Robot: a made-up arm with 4 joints. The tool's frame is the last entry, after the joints. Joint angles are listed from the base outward. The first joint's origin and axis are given. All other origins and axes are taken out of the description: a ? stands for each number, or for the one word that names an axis. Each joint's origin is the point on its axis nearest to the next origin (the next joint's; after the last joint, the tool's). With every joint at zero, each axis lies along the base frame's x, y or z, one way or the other. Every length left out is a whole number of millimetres.
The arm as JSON. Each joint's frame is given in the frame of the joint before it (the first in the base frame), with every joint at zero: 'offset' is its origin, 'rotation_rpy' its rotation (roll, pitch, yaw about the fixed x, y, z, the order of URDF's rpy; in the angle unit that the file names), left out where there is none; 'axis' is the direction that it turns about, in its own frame. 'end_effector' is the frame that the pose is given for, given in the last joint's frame.
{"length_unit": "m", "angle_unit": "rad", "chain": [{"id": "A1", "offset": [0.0, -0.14, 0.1], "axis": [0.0, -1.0, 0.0]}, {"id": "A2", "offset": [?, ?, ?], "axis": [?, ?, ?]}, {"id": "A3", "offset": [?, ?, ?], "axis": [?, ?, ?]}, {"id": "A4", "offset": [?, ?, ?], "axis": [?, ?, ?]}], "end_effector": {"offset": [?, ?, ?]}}
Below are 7 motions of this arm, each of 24 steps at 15 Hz.
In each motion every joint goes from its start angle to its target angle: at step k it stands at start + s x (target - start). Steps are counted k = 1, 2, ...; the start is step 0. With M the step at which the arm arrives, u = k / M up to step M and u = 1 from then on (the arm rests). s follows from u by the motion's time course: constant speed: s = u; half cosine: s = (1 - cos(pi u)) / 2; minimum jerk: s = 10 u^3 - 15 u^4 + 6 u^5.
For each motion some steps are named. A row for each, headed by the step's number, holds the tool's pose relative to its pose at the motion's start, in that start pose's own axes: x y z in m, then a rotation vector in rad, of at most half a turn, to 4 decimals.
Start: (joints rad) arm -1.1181 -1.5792 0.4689 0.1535
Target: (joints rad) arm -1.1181 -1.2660 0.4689 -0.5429
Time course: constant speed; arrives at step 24
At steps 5, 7, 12, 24:
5: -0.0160 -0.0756 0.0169 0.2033 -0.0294 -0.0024
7: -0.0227 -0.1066 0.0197 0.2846 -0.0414 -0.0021
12: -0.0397 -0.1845 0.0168 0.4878 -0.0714 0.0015
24: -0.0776 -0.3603 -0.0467 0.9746 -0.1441 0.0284

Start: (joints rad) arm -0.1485 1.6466 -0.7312 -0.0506
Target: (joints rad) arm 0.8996 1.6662 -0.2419 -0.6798
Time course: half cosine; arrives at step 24
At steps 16, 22, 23, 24:
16: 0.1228 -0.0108 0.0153 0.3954 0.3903 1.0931
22: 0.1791 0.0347 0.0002 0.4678 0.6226 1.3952
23: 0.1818 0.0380 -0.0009 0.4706 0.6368 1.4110
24: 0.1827 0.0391 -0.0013 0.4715 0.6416 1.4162

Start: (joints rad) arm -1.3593 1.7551 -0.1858 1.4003
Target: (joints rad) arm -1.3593 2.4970 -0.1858 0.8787
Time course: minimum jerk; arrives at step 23
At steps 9, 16, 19, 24:
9: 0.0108 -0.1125 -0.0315 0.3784 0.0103 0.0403
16: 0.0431 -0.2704 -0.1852 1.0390 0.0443 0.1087
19: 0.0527 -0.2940 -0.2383 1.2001 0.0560 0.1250
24: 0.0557 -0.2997 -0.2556 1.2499 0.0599 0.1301

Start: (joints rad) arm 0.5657 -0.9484 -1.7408 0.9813
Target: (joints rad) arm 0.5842 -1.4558 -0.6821 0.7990
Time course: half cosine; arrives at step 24
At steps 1, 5, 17, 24:
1: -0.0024 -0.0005 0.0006 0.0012 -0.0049 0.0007
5: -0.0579 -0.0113 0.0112 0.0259 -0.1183 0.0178
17: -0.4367 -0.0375 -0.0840 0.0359 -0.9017 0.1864
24: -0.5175 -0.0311 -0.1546 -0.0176 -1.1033 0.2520

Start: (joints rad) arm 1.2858 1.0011 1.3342 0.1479
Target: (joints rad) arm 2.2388 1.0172 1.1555 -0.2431
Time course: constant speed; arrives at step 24
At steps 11, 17, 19, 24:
11: -0.1455 -0.0011 -0.0659 -0.0449 -0.0874 0.2820
17: -0.2144 -0.0261 -0.1037 -0.0676 -0.1201 0.4421
19: -0.2350 -0.0378 -0.1161 -0.0751 -0.1284 0.4963
24: -0.2804 -0.0734 -0.1455 -0.0939 -0.1431 0.6334

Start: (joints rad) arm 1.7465 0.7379 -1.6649 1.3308
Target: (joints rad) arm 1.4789 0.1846 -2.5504 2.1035
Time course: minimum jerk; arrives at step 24
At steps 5, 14, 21, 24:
5: 0.0167 0.0069 -0.0122 -0.0583 0.0590 -0.0508
14: 0.1178 -0.0230 -0.1920 -0.4828 0.6759 -0.3932
21: 0.0974 -0.0798 -0.3083 -0.6041 1.0587 -0.4789
24: 0.0949 -0.0824 -0.3136 -0.6073 1.0773 -0.4809

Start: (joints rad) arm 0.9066 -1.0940 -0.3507 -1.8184
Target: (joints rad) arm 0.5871 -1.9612 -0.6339 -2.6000
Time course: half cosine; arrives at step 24
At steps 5, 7, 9, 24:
5: -0.0032 0.0025 -0.0187 -0.0079 0.0061 0.0181
7: -0.0063 0.0030 -0.0348 -0.0135 0.0153 0.0375
9: -0.0105 0.0017 -0.0538 -0.0185 0.0317 0.0648
24: -0.0267 -0.0479 -0.1408 0.0109 0.2778 0.2700

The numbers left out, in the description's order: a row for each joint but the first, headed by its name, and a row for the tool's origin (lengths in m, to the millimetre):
A2: xyz -0.19 0.0 -0.07, axis 1.0 0.0 0.0
A3: xyz 0.0 -0.08 0.25, axis 0.0 0.0 1.0
A4: xyz 0.09 0.07 0.0, axis -1.0 0.0 0.0
tool: xyz 0.0 0.12 0.29

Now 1 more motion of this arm.
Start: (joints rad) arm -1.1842 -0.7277 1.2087 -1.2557
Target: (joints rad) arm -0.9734 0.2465 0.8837 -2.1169
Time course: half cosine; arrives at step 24
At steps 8, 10, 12, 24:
8: -0.1114 -0.1024 0.0320 0.2695 -0.1587 0.2138
10: -0.1531 -0.1617 0.0343 0.4019 -0.2147 0.3301
12: -0.1862 -0.2296 0.0287 0.5444 -0.2587 0.4632
24: -0.1834 -0.4781 -0.0445 1.0854 -0.2504 1.0379

